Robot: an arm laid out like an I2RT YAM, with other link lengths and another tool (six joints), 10 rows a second.
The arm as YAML. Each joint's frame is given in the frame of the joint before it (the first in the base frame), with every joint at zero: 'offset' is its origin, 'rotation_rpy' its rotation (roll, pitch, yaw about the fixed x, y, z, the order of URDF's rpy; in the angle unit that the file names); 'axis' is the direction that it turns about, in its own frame. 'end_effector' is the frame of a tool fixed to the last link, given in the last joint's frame.
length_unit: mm
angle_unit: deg
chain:
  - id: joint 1
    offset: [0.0, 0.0, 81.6]
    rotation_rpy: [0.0, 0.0, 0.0]
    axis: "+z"
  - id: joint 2
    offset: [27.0, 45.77, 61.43]
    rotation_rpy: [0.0, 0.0, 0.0]
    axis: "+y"
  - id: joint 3
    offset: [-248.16, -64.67, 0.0]
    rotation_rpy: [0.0, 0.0, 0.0]
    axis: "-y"
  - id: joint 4
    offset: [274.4, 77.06, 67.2]
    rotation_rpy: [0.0, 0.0, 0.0]
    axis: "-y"
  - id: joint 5
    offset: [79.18, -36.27, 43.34]
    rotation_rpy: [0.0, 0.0, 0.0]
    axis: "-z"
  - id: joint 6
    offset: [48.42, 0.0, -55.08]
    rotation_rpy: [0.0, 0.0, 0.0]
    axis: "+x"
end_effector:
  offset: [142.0, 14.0, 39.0]
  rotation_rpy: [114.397, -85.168, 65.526]
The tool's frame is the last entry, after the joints.
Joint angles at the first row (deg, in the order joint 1, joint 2, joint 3, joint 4, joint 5, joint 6):
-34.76, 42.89, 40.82, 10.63, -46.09, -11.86
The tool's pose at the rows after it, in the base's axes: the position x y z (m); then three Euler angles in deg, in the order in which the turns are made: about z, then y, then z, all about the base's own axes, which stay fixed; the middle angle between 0 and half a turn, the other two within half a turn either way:
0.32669, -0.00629, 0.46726, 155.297, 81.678, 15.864
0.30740, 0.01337, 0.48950, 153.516, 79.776, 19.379
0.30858, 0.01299, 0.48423, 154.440, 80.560, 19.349
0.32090, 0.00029, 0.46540, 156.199, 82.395, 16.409
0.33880, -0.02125, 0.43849, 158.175, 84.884, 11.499
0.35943, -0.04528, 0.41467, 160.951, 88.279, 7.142
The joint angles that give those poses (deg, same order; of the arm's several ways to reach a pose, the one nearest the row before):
-34.68, 38.83, 44.38, 10.44, -50.28, -8.01
-34.39, 36.47, 46.26, 10.42, -52.95, -5.89
-34.37, 36.25, 45.87, 9.32, -53.08, -5.98
-34.33, 36.93, 44.18, 7.71, -50.59, -7.86
-34.32, 38.48, 41.78, 6.79, -46.13, -10.20
-34.32, 42.33, 41.54, 5.65, -42.02, -11.42

